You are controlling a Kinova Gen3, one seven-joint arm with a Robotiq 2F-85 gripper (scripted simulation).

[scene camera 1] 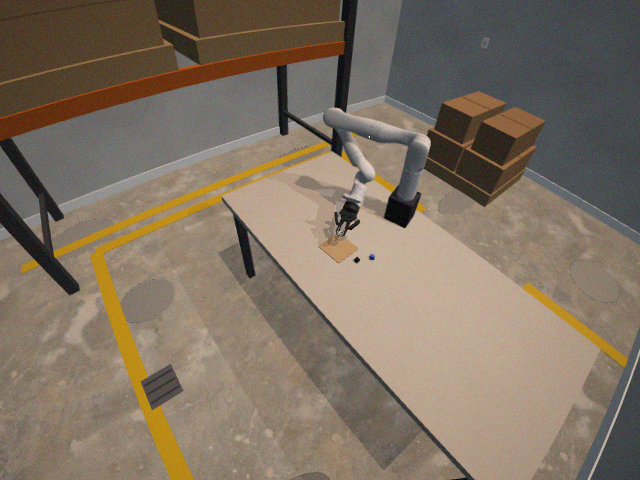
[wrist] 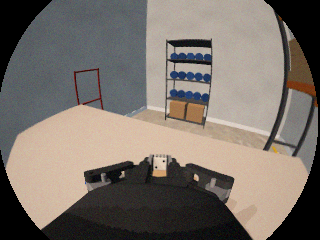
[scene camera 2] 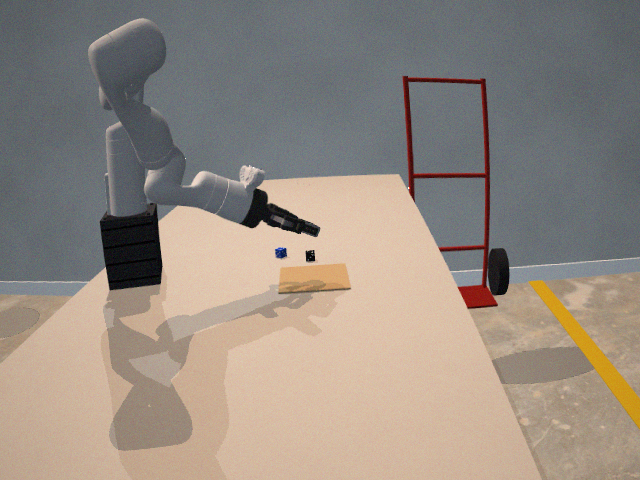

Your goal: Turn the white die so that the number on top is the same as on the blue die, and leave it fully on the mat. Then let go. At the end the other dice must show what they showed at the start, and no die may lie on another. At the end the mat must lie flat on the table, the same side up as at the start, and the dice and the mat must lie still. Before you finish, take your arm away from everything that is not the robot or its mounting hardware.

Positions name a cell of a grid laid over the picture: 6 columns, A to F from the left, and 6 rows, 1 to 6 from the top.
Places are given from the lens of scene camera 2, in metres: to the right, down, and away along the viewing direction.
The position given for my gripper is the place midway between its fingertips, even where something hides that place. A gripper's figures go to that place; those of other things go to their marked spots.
my gripper (scene camera 2: C3): -0.01, -0.02, 1.05
tan mat (scene camera 2: C4): -0.01, 0.08, 1.07
